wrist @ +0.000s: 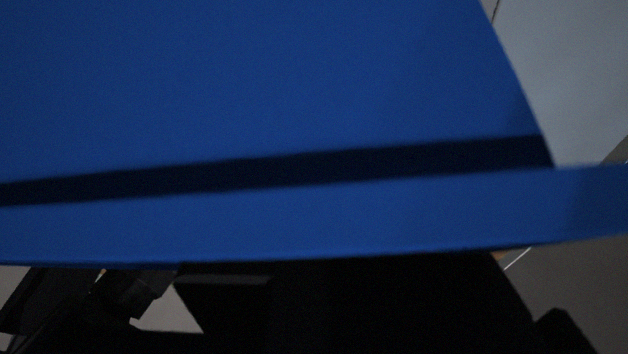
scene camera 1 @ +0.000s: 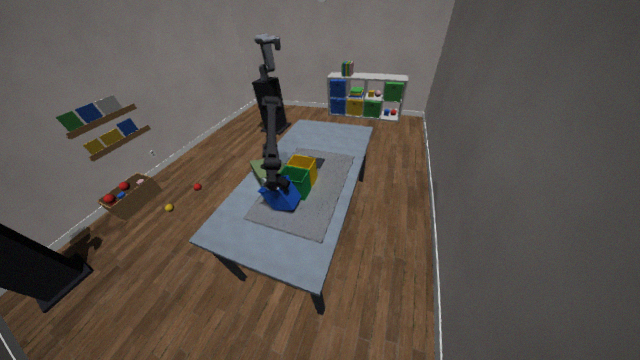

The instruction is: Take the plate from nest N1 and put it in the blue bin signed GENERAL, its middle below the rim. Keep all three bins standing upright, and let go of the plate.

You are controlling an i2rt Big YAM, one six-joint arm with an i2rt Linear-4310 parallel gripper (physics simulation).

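Frame: origin at the arm's base, x right, y ahead, z up, level; millimetres.
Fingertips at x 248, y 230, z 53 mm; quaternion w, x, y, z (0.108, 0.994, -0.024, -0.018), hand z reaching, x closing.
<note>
A point is followed by its place in that frame.
The blue bin (scene camera 1: 282, 200) @[z 34, x 280, y 308 mm] (wrist: 275, 90) is tilted on the grey mat (scene camera 1: 320, 220) @[z -100, x 244, y 534 mm], with its upper edge leaning to the left. It fills most of the wrist view, where its wall covers the fingers. My gripper (scene camera 1: 281, 184) @[z 53, x 248, y 230 mm] is at the bin's upper edge. It is shut on the plate, but its fingertips and the plate are hidden behind the blue wall in the wrist view. The plate cannot be made out in the scene view. The GENERAL sign and nest N1 cannot be made out.
The green bin (scene camera 1: 299, 184) @[z 55, x 140, y 351 mm] stands upright beside the blue one, and the yellow bin (scene camera 1: 312, 172) @[z 13, x -35, y 353 mm] stands upright behind it. An olive-green object (scene camera 1: 257, 168) @[z 26, x 78, y -48 mm] is left of the arm. A dark patch (scene camera 1: 319, 163) @[z -88, x -259, y 298 mm] lies behind the bins on the mat.
</note>
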